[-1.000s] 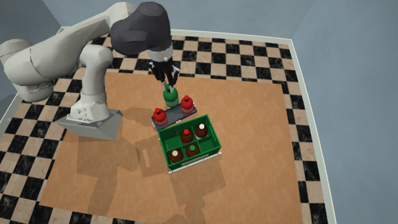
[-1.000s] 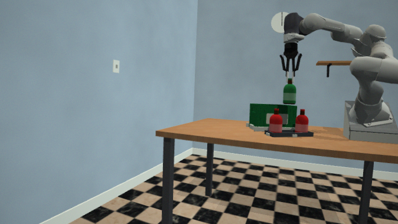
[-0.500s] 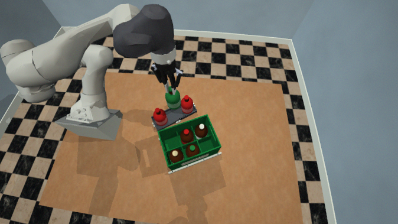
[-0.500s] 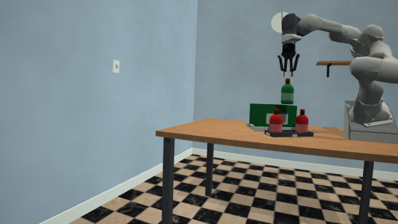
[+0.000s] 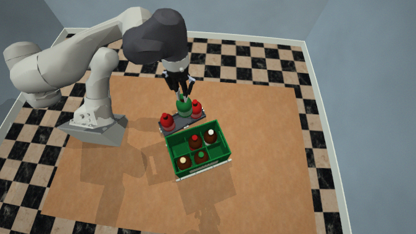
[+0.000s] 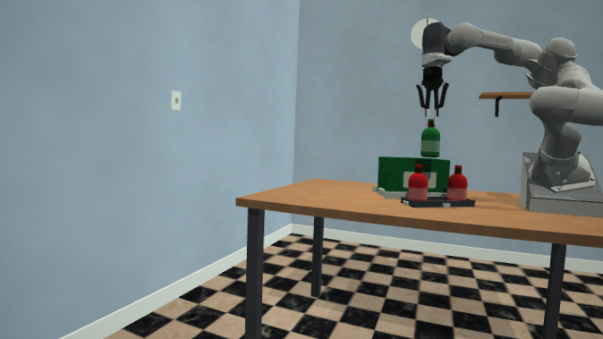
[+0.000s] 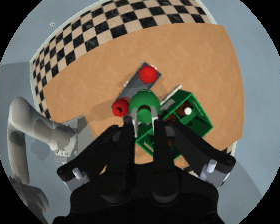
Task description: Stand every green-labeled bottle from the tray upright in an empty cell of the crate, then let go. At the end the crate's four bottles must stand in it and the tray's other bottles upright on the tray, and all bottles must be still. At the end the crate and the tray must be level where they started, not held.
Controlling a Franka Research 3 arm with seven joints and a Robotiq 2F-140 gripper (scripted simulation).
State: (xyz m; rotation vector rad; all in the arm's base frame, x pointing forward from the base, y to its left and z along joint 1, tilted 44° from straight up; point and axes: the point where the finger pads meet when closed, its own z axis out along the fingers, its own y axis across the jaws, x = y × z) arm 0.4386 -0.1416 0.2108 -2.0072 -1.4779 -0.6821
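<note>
The green-labeled bottle is 90 mm below my hand. From my hand the other things lie so: green crate 270 mm below, 160 mm to the right, 70 mm ahead; dark tray 340 mm below, 40 mm to the left, 40 mm behind.
</note>
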